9 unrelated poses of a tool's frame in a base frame.
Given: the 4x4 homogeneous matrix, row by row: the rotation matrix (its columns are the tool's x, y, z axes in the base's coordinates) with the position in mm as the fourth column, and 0 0 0 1 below. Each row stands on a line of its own.
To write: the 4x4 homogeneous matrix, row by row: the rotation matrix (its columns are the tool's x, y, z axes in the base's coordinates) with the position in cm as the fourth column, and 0 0 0 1 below. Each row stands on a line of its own. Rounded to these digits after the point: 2 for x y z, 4 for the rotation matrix.
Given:
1:
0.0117 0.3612 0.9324 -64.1
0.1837 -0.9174 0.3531 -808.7
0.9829 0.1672 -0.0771 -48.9
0 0 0 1
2:
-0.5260 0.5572 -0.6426 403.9
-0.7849 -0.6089 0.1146 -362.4
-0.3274 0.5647 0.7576 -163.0
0 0 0 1
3:
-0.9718 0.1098 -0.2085 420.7
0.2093 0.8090 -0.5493 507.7
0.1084 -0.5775 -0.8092 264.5
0 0 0 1
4:
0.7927 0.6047 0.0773 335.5
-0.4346 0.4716 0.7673 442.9
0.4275 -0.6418 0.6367 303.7
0 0 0 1
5:
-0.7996 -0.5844 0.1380 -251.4
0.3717 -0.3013 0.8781 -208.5
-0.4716 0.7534 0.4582 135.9
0 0 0 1
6:
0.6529 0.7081 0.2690 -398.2
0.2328 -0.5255 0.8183 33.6
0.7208 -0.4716 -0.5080 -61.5
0 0 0 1
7:
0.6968 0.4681 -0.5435 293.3
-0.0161 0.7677 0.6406 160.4
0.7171 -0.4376 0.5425 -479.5
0 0 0 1
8:
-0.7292 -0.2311 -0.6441 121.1
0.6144 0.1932 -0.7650 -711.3
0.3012 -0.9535 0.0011 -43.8
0 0 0 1
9:
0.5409 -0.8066 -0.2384 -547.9
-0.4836 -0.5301 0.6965 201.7
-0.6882 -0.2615 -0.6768 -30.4
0 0 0 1
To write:
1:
0.0117 0.3612 0.9324 -6.41
0.1837 -0.9174 0.3531 -80.87
0.9829 0.1672 -0.0771 -4.89
0 0 0 1

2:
-0.5260 0.5572 -0.6426 40.39
-0.7849 -0.6089 0.1146 -36.24
-0.3274 0.5647 0.7576 -16.30
0 0 0 1

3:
-0.9718 0.1098 -0.2085 42.07
0.2093 0.8090 -0.5493 50.77
0.1084 -0.5775 -0.8092 26.45
0 0 0 1

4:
0.7927 0.6047 0.0773 33.55
-0.4346 0.4716 0.7673 44.29
0.4275 -0.6418 0.6367 30.37
0 0 0 1

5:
-0.7996 -0.5844 0.1380 -25.14
0.3717 -0.3013 0.8781 -20.85
-0.4716 0.7534 0.4582 13.59
0 0 0 1

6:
0.6529 0.7081 0.2690 -39.82
0.2328 -0.5255 0.8183 3.36
0.7208 -0.4716 -0.5080 -6.15
0 0 0 1

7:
0.6968 0.4681 -0.5435 29.33
-0.0161 0.7677 0.6406 16.04
0.7171 -0.4376 0.5425 -47.95
0 0 0 1

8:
-0.7292 -0.2311 -0.6441 12.11
0.6144 0.1932 -0.7650 -71.13
0.3012 -0.9535 0.0011 -4.38
0 0 0 1

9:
0.5409 -0.8066 -0.2384 -54.79
-0.4836 -0.5301 0.6965 20.17
-0.6882 -0.2615 -0.6768 -3.04
0 0 0 1

